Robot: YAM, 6 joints.
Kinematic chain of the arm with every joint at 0, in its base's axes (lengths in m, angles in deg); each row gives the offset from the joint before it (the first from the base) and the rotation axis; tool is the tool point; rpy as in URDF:
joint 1: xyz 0 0 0.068 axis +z
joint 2: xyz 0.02 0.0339 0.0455 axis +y
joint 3: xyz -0.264 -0.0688 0 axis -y
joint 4: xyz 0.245 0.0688 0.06 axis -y
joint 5: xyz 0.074 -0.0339 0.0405 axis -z
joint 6: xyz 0.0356 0 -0.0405 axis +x
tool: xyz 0 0 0 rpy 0 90 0
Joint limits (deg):
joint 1: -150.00..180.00
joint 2: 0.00..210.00
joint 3: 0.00..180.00
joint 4: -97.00..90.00
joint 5: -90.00..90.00
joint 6: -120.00..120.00
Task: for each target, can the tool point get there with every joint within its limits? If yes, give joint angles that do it. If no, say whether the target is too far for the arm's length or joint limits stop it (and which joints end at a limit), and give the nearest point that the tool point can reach.
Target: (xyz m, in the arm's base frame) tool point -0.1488 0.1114 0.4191
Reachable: yes | joints 152.89 57.67 72.37 -39.20 61.85 93.80
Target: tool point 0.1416 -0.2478 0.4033
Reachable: yes | joints -54.00 80.00 86.06 -43.70 61.02 -45.85
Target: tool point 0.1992 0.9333 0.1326
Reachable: no: too far | nearest point 0.1348 0.6315 0.1263 | short by 0.309 m
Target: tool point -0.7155 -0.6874 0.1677
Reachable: no: too far | nearest point -0.4650 -0.4468 0.1483 | short by 0.348 m
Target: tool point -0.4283 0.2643 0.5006
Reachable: yes | joints 149.48 142.68 162.36 34.87 16.62 -18.54
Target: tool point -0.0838 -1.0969 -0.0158
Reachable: no: too far | nearest point -0.0489 -0.6395 0.0391 | short by 0.462 m
